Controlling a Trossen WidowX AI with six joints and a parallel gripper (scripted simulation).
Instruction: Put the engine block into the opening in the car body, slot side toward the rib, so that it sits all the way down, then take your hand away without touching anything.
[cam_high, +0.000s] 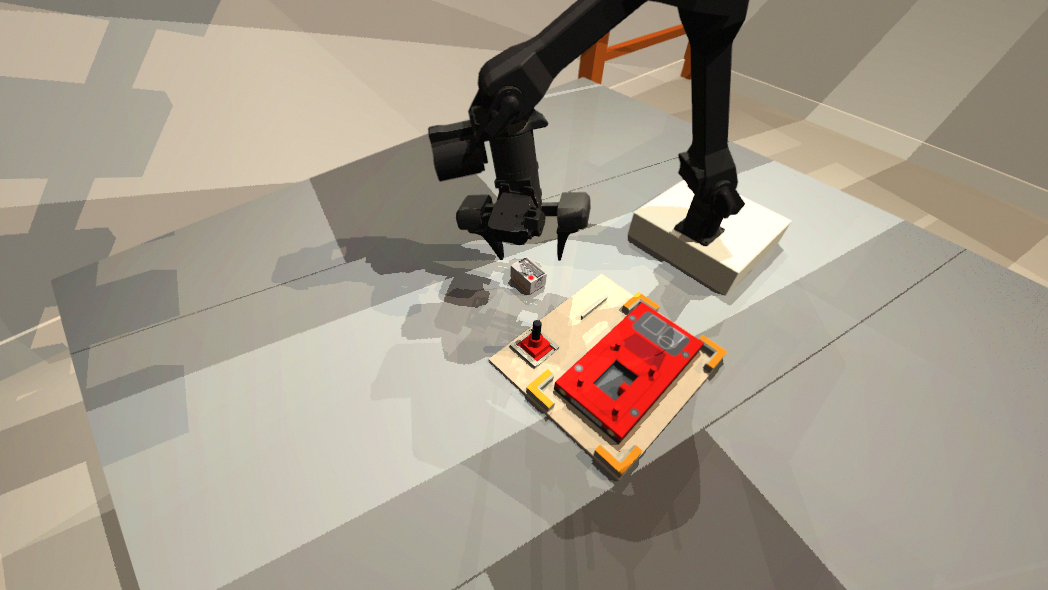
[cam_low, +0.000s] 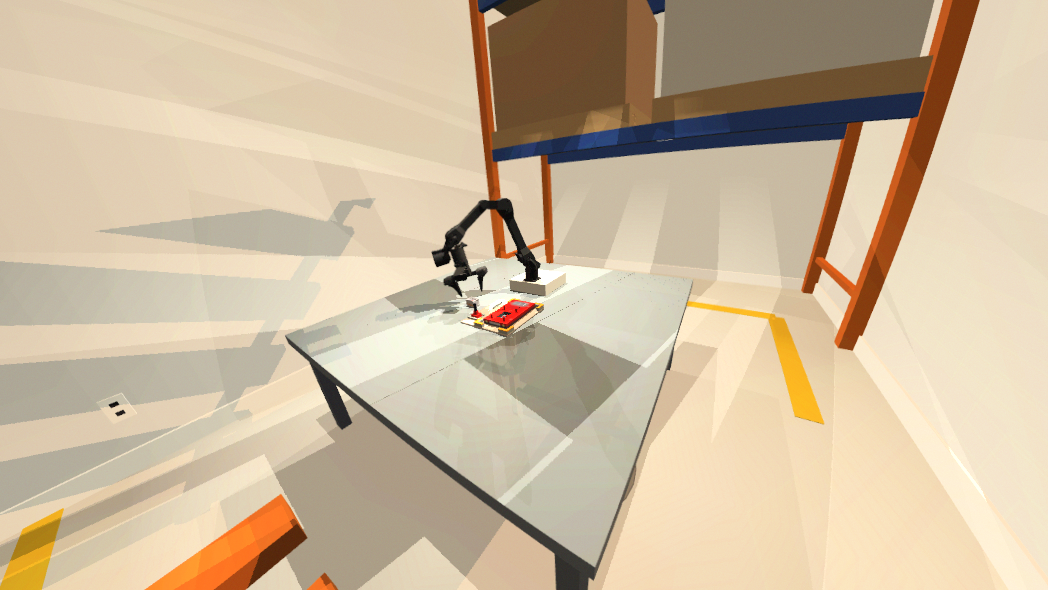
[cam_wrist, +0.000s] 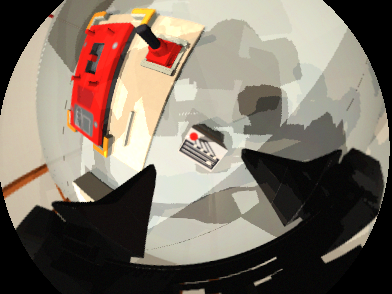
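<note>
The engine block lies 40 mm below my gripper tip.
</note>
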